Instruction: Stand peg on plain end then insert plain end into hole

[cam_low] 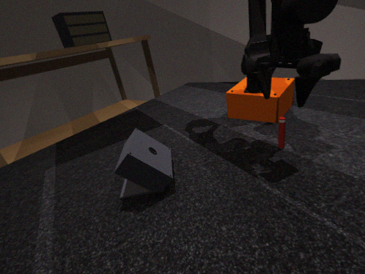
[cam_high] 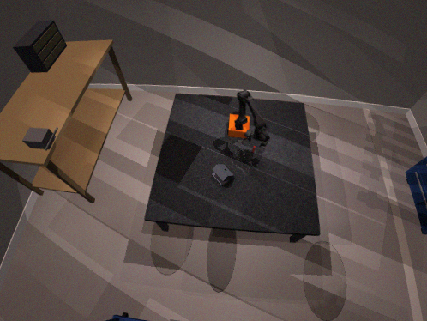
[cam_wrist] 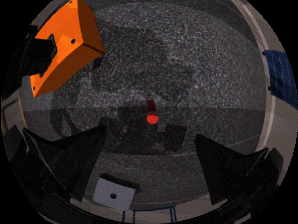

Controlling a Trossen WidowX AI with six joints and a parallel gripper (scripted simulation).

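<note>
My gripper tip is 60 mm above the peg. From my gripper tip the other things lie so: grey sloped panel: 270 mm to the right, 200 mm ahead, 70 mm below.
</note>
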